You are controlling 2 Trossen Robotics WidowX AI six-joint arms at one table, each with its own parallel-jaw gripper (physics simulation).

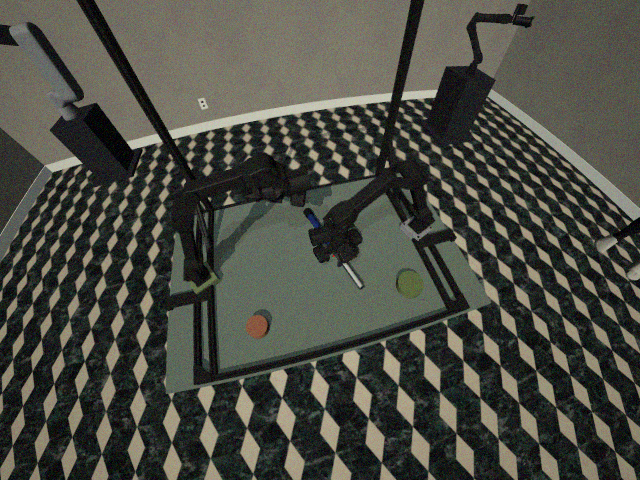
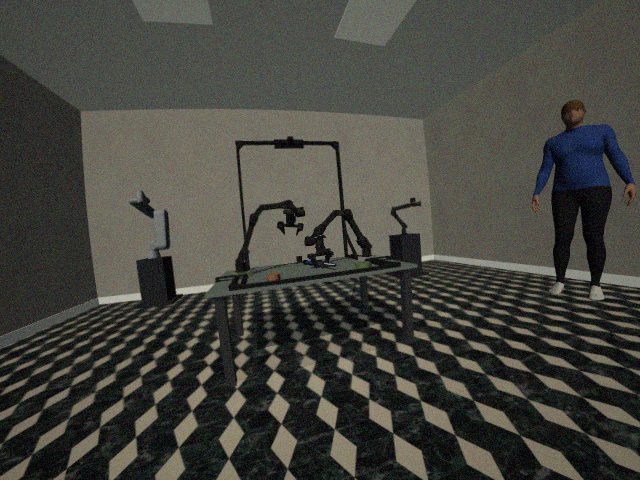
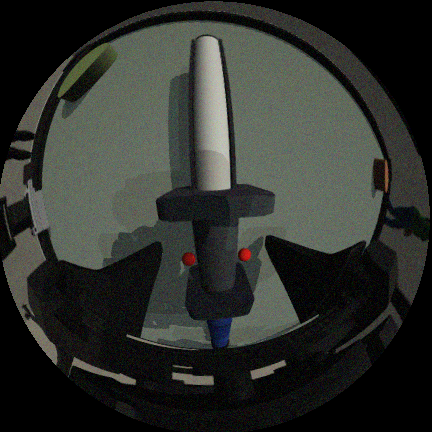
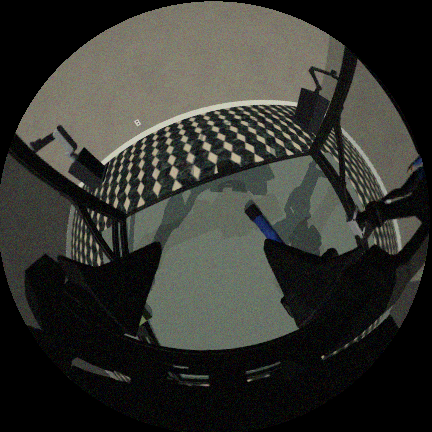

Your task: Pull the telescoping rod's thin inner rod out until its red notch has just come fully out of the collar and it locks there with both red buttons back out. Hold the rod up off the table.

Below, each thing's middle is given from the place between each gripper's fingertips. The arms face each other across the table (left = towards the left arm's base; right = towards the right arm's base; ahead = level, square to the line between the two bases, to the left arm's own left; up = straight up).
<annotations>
Right now the telescoping rod (image 3: pixel 217 289) is 220 mm below my right hand, 160 mm to the left of it and 110 mm ahead of it. Round my right hand: grey inner rod (image 3: pixel 210 122) 220 mm below, 170 mm to the left, 120 mm ahead.
The telescoping rod lies 40 mm behind my left hand, 20 mm to the right of it and 20 mm above it. Also, from my left hand: grey inner rod 30 mm behind, 10 mm to the right, 20 mm above.
</annotations>
